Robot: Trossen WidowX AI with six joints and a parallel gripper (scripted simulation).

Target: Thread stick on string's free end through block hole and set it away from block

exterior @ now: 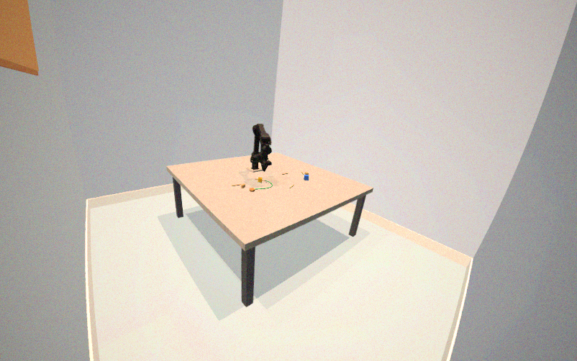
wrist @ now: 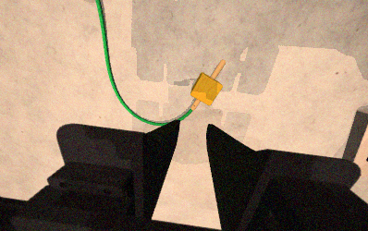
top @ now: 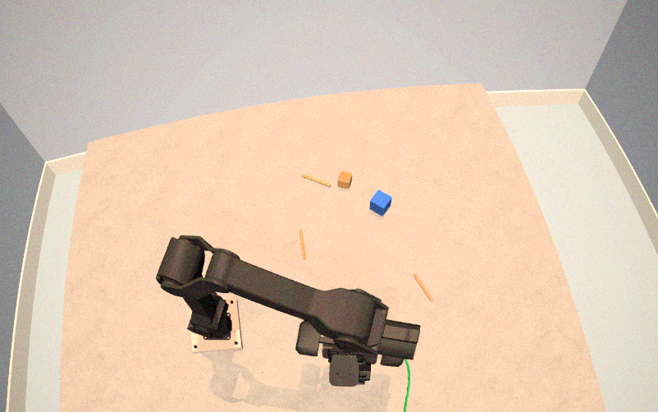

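Right now my gripper tip is 20 mm past the yellow wooden block, 20 mm to the left of it and 80 mm above it. Round my gripper tip: round wooden button 110 mm ahead, 160 mm to the right, 80 mm below; then blue cube 100 mm ahead, 380 mm to the left, 70 mm below; then orange wedge-like piece 40 mm ahead, 190 mm to the right, 80 mm below.
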